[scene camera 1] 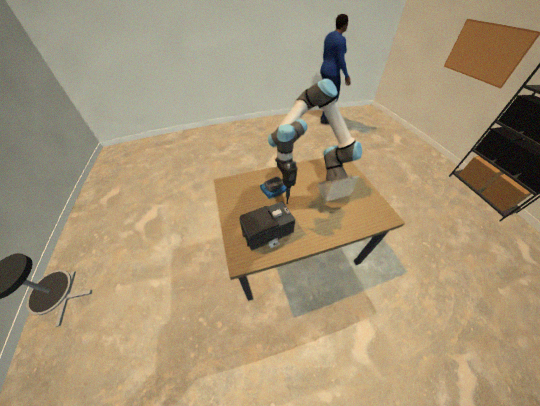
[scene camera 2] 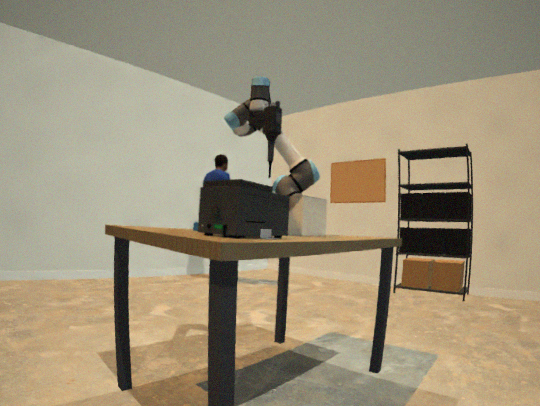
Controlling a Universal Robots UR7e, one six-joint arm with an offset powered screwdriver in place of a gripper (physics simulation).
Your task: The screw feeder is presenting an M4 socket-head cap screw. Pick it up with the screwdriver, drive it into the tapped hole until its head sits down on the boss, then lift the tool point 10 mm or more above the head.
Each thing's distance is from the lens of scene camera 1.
black screw feeder (scene camera 1: 286, 222): 110 cm
